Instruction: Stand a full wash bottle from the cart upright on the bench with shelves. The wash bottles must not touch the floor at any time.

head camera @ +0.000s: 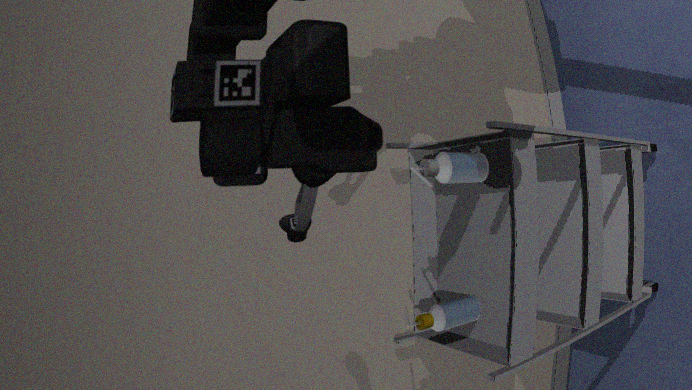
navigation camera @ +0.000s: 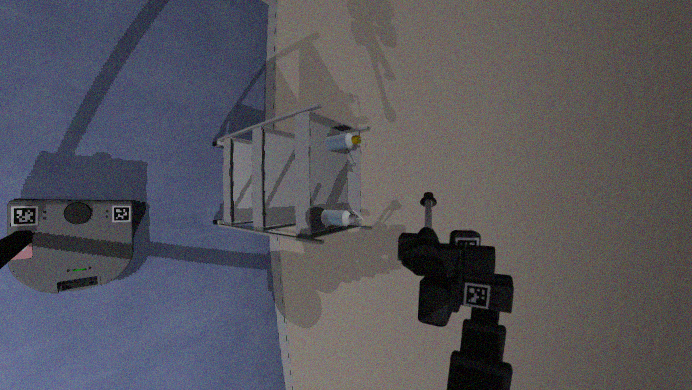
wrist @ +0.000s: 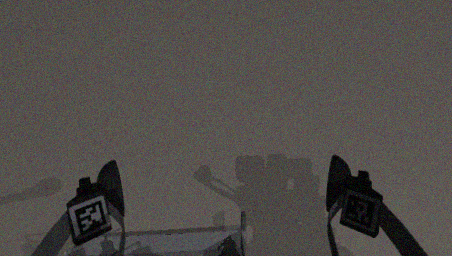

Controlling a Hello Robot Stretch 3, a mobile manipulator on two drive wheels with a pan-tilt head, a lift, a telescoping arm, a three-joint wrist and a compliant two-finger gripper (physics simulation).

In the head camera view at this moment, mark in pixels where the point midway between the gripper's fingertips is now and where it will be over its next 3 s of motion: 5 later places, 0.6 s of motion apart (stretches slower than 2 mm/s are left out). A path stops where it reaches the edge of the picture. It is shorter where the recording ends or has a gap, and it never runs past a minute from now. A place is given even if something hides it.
My gripper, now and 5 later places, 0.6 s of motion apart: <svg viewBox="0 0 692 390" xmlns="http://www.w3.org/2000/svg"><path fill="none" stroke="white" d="M292 160L305 160L336 161L374 160L410 160L441 160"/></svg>
